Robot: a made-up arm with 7 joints. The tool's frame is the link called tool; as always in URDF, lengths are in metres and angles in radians. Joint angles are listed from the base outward.
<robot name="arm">
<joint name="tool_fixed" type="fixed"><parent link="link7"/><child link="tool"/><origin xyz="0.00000 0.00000 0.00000" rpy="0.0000 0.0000 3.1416"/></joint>
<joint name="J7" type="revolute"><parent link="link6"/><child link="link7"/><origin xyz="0.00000 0.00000 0.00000" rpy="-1.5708 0.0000 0.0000"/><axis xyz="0 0 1"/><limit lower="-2.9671" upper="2.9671"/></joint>
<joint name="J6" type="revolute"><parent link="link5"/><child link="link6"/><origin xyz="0.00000 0.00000 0.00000" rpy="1.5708 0.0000 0.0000"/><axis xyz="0 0 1"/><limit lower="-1.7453" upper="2.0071"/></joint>
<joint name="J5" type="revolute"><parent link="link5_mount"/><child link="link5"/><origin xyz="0.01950 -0.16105 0.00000" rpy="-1.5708 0.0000 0.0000"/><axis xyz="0 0 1"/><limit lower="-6.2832" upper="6.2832"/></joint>
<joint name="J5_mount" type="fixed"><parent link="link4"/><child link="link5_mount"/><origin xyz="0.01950 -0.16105 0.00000" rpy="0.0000 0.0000 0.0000"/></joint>
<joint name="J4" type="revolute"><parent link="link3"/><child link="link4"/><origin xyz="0.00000 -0.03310 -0.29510" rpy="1.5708 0.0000 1.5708"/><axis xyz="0 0 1"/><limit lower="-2.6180" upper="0.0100"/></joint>
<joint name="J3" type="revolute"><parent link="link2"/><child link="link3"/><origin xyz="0.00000 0.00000 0.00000" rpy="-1.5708 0.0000 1.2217"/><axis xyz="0 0 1"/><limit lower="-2.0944" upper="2.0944"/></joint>
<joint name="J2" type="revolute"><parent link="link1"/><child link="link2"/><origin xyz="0.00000 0.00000 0.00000" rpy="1.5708 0.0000 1.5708"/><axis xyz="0 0 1"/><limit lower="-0.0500" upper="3.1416"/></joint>
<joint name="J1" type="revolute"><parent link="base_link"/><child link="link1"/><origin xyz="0.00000 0.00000 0.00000" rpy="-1.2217 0.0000 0.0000"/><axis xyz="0 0 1"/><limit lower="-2.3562" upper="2.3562"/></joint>
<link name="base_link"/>
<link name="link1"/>
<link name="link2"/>
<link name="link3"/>
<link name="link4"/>
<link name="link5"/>
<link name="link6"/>
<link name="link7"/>
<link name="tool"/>
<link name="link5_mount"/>
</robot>
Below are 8 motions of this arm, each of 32 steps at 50 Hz.
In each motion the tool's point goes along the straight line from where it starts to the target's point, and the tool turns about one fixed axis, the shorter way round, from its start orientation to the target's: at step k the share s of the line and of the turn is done. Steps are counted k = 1, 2, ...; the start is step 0. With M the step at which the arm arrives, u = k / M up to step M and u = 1 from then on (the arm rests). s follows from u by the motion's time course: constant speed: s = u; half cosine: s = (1 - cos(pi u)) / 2; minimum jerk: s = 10 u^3 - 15 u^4 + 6 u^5.
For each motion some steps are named. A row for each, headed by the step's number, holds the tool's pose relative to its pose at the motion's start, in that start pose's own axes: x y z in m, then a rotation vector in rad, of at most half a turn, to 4 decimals.
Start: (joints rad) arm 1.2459 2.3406 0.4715 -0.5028 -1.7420 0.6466 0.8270
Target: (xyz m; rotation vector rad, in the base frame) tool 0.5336 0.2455 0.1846 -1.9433 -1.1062 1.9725
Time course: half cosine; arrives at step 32
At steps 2, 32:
2: -0.0012 0.0025 -0.0014 -0.0007 -0.0019 -0.0021
32: -0.1288 0.2578 -0.1423 -0.0756 -0.1985 -0.2170

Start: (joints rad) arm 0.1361 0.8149 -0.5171 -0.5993 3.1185 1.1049 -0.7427
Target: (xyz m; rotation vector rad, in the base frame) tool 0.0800 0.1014 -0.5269 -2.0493 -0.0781 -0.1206
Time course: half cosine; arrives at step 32
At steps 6, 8, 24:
6: -0.0200 0.0032 -0.0105 -0.0632 0.1030 -0.0168
8: -0.0347 0.0055 -0.0183 -0.1099 0.1790 -0.0293
24: -0.2022 0.0321 -0.1067 -0.6405 1.0433 -0.1705

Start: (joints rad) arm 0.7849 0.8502 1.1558 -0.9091 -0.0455 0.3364 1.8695
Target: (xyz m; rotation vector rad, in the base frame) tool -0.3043 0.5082 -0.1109 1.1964 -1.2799 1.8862
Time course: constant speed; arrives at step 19
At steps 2, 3, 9, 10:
2: 0.0124 0.0087 0.0012 0.0121 -0.0123 -0.0311
3: 0.0186 0.0130 0.0018 0.0182 -0.0185 -0.0467
9: 0.0558 0.0390 0.0054 0.0546 -0.0554 -0.1401
10: 0.0620 0.0434 0.0061 0.0607 -0.0615 -0.1556

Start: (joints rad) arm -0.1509 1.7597 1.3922 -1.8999 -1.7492 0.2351 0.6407
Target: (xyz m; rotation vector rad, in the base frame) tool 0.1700 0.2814 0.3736 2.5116 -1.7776 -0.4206
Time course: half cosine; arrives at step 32
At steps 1, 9, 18, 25, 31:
1: 0.0002 -0.0004 0.0003 -0.0015 0.0001 0.0018
9: 0.0132 -0.0275 0.0197 -0.1158 0.0073 0.1349
18: 0.0431 -0.0898 0.0644 -0.3784 0.0238 0.4410
25: 0.0639 -0.1332 0.0956 -0.5614 0.0353 0.6542
31: 0.0719 -0.1499 0.1076 -0.6317 0.0397 0.7362

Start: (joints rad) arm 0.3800 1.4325 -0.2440 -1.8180 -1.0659 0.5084 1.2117
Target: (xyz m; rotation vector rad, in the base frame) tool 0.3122 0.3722 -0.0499 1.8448 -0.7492 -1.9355
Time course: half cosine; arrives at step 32
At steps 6, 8, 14, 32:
6: -0.0018 0.0171 -0.0042 0.0216 -0.0213 -0.1047
8: -0.0031 0.0298 -0.0073 0.0376 -0.0371 -0.1820
14: -0.0085 0.0818 -0.0201 0.1032 -0.1019 -0.5003
32: -0.0211 0.2032 -0.0500 0.2564 -0.2533 -1.2431

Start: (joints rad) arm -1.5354 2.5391 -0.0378 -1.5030 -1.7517 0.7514 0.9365
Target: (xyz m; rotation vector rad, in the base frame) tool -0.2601 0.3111 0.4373 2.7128 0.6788 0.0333
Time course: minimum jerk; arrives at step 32
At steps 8, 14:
8: -0.0126 -0.0104 0.0072 -0.1095 -0.0617 -0.0776
14: -0.0466 -0.0386 0.0267 -0.4062 -0.2290 -0.2879

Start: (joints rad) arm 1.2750 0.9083 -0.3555 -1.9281 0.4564 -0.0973 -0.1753
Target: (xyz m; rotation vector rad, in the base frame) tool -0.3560 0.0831 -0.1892 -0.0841 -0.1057 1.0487
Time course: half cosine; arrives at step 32
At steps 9, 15, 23, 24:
9: -0.0132 -0.0240 0.0427 0.0540 0.0551 0.2517
15: -0.0326 -0.0593 0.1054 0.1332 0.1359 0.6210
23: -0.0590 -0.1074 0.1910 0.2414 0.2462 1.1252
24: -0.0617 -0.1122 0.1995 0.2521 0.2572 1.1753

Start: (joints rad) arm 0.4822 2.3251 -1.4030 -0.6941 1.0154 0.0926 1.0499
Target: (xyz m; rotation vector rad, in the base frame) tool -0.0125 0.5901 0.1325 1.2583 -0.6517 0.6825
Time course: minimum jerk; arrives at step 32
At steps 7, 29, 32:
7: -0.0052 -0.0058 -0.0017 -0.0260 0.0012 0.0518
29: -0.0703 -0.0791 -0.0228 -0.3524 0.0168 0.7015
32: -0.0708 -0.0797 -0.0229 -0.3550 0.0169 0.7065

